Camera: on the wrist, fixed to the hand. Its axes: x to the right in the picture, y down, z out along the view.
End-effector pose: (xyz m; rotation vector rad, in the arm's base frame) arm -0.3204 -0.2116 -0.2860 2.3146 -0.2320 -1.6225
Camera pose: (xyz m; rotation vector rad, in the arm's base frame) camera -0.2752 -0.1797 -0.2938 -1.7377 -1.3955 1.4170
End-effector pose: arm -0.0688 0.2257 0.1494 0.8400 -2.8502 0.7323
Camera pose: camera -0.0660 0.2176 0.2046 2.3318 -1.3945 0.3182
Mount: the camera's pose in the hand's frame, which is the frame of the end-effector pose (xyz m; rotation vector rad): 0.0130 -0.0308 -0.0448 -0.0765 -0.0022 -1.5058
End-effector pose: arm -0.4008 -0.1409 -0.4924 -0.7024 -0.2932 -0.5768
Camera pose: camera -0.4056 -0.1955 -0.5034 -0.4486 -0.8055 -2.0165
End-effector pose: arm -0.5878 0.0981 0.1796 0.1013 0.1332 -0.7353
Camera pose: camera -0.6028 0.0730 0.1320 -0.1022 0.2310 -2.2290
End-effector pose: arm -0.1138 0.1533 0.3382 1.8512 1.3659 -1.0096
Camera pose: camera -0.1315 0.2052 0.3490 -0.4565 -2.7110 1.4755
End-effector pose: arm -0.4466 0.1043 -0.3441 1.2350 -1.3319 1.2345
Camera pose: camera -0.4174 0.1479 -0.3248 1.6069 -0.1548 0.0768
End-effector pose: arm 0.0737 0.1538 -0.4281 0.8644 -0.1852 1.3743
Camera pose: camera 0.0884 0.1936 -0.4645 0.6438 0.3714 -0.0492
